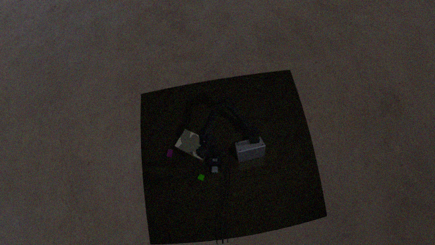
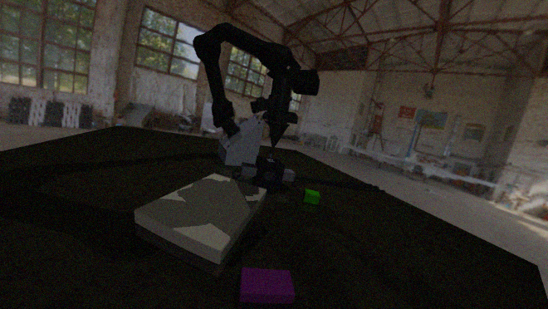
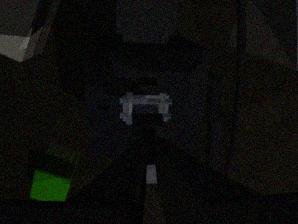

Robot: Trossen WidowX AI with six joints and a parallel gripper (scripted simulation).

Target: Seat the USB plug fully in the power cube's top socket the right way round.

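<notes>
My gripper tip is now 5 cm above the USB socket. Also, from my gripper tip: USB plug 1 cm below; green cube 10 cm ahead, 11 cm to the left, 11 cm below; flat slab 16 cm ahead, 15 cm to the right, 11 cm below.
</notes>
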